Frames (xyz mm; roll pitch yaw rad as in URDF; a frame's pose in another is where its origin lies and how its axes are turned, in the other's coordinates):
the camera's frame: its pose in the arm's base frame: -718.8 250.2 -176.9 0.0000 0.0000 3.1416
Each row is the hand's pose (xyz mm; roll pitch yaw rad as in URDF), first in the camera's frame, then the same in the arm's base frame.
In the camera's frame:
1: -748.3 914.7 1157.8 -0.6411 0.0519 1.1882
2: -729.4 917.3 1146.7 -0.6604 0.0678 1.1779
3: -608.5 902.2 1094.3 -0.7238 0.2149 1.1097
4: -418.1 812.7 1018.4 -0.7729 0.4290 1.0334
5: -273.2 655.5 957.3 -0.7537 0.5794 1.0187
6: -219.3 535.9 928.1 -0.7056 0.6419 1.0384
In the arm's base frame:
1: 29.5 -664.5 980.9 -0.6411 0.0519 -1.9534
2: 10.6 -667.1 969.8 -0.6604 0.0678 -1.9637
3: -110.3 -652.0 917.4 -0.7238 0.2149 -2.0319
4: -300.7 -562.5 841.5 -0.7729 0.4290 -2.1082
5: -445.6 -405.3 780.4 -0.7537 0.5794 -2.1229
6: -499.5 -285.7 751.2 -0.7056 0.6419 -2.1032

